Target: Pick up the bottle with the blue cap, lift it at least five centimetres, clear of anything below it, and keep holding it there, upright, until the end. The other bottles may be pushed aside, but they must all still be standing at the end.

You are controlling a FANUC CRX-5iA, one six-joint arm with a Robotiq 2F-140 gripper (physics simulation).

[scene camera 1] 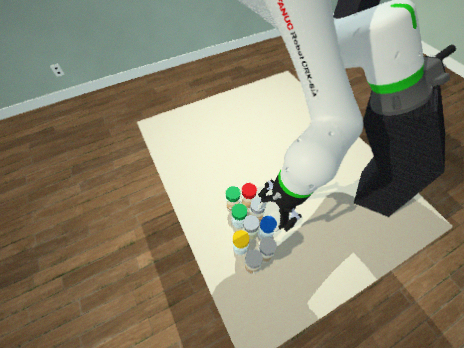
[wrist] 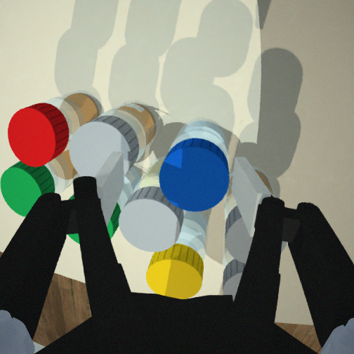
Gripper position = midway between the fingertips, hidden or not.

In view: the gripper point(scene camera 1: 268, 218), a red-capped bottle point(wrist: 42, 131), a yellow-capped bottle point(wrist: 177, 271), a green-capped bottle point(wrist: 132, 177) and a blue-capped bottle point(wrist: 194, 176).
The gripper is seen too in the wrist view point(wrist: 178, 171).
